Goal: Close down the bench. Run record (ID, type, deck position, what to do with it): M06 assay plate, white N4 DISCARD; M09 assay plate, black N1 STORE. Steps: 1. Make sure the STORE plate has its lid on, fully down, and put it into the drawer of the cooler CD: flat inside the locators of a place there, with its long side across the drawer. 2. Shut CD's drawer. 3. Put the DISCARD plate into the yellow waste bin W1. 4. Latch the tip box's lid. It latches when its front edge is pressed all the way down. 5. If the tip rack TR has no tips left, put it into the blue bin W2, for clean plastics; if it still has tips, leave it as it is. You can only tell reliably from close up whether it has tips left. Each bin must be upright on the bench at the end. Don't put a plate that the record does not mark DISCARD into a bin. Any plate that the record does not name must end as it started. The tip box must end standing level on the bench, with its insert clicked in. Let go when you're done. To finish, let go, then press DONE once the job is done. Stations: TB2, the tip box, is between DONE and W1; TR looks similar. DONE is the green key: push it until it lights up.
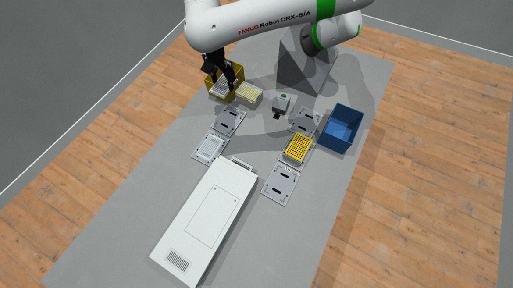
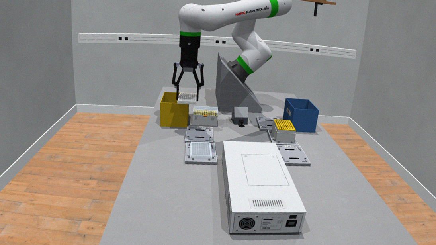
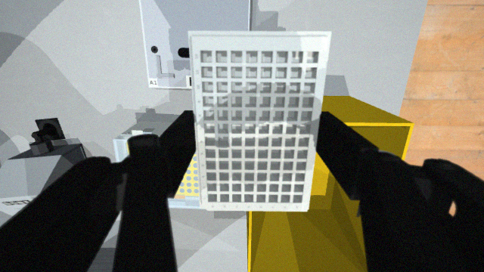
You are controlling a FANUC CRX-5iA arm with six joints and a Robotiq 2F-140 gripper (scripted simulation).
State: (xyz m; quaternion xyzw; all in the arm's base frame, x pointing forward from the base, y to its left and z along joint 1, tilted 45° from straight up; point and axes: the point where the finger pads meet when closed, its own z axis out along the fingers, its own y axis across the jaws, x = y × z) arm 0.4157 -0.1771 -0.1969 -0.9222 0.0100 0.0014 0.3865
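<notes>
My gripper is now 90 mm past the yellow bin W1, 60 mm to the left of it and 130 mm above it. Also, from my hand: nest N4: 90 mm ahead, 60 mm to the left, 160 mm below; white assay plate: 20 mm below; tip box lid: 80 mm behind, 90 mm to the left, 110 mm below.
</notes>
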